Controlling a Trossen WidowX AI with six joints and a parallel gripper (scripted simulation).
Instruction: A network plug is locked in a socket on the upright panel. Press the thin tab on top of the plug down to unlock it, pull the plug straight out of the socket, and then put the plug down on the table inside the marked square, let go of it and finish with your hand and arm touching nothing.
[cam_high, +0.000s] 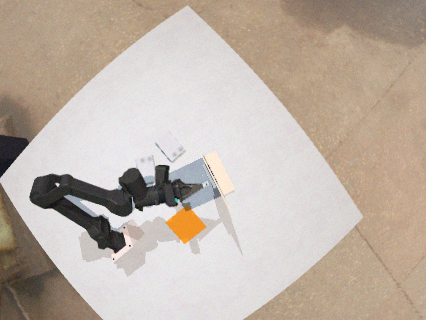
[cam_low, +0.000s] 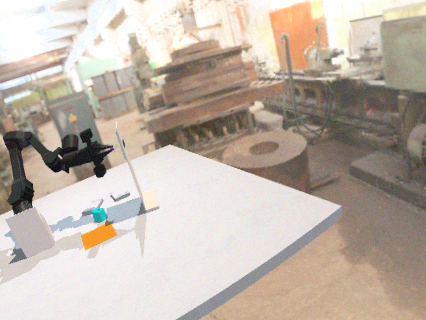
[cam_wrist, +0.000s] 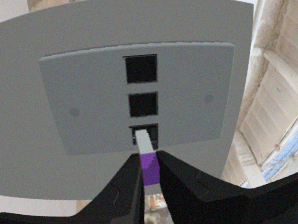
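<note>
The orange marked square is 180 mm behind my gripper tip, 90 mm to the right of it and 260 mm below it. From my gripper tip the other things lie so: cyan block 150 mm behind, 30 mm to the left, 240 mm below; network plug right at my gripper tip; upright panel 50 mm ahead, 100 mm below.
</note>
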